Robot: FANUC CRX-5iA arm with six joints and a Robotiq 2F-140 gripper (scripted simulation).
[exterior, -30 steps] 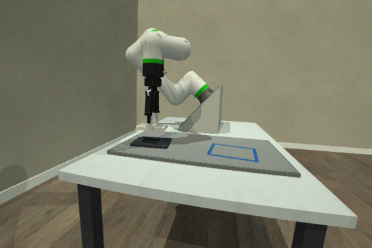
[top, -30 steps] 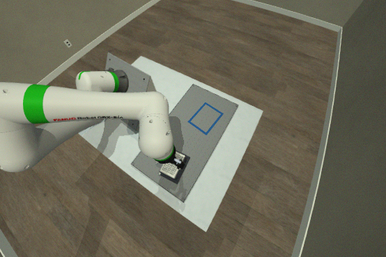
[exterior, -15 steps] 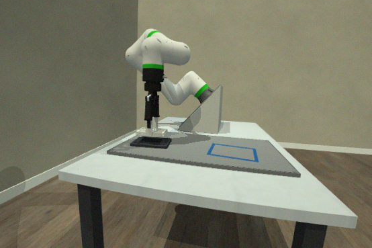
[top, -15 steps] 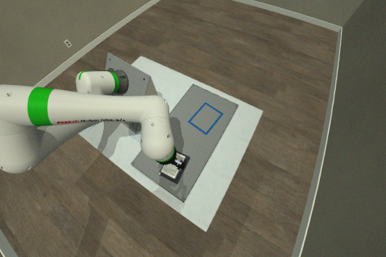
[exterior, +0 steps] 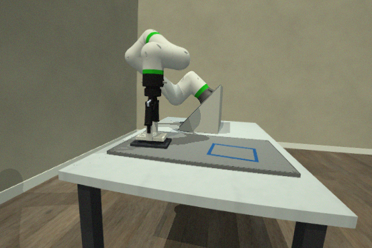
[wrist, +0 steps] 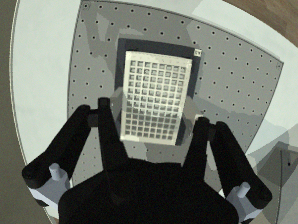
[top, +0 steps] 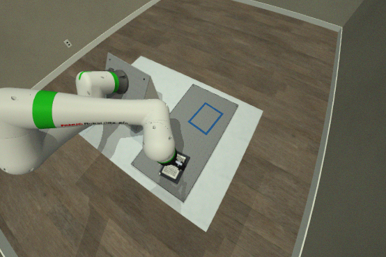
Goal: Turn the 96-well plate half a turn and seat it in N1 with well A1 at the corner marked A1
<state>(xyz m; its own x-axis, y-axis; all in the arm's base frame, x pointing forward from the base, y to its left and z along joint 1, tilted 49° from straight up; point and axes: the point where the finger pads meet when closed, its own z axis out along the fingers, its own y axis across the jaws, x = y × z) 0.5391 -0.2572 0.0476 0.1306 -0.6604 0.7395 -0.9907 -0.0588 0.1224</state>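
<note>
The dark plate nest N1 lies 50 mm below my hand. Round my hand: white A1 corner mark 40 mm behind, 80 mm to the right, 40 mm below; white 96-well plate 20 mm below.
</note>
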